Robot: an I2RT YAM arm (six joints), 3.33 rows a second.
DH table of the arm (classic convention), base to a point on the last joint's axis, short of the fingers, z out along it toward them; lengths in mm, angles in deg. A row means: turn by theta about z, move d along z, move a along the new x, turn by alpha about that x. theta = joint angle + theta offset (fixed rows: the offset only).
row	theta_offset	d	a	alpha
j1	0	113.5	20	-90
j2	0	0	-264	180
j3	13.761	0	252.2	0
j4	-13.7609	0	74	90
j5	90	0	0	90
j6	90	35.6	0	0
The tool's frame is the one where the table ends.
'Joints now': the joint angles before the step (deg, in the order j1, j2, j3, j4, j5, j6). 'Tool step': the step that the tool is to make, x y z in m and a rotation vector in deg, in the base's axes. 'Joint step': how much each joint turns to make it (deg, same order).
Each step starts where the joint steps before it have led.
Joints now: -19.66, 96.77, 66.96, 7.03, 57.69, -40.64
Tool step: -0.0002, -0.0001, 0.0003, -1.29, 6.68, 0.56
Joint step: 0.02, 0.06, 0.24, -0.57, 0.85, -6.43
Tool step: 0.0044, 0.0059, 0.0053, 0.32, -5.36, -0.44
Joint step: 1.09, 0.07, 1.00, -0.08, 0.61, 4.81
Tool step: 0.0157, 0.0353, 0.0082, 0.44, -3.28, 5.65
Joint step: 5.72, 0.00, 1.60, -0.62, -0.43, 2.40
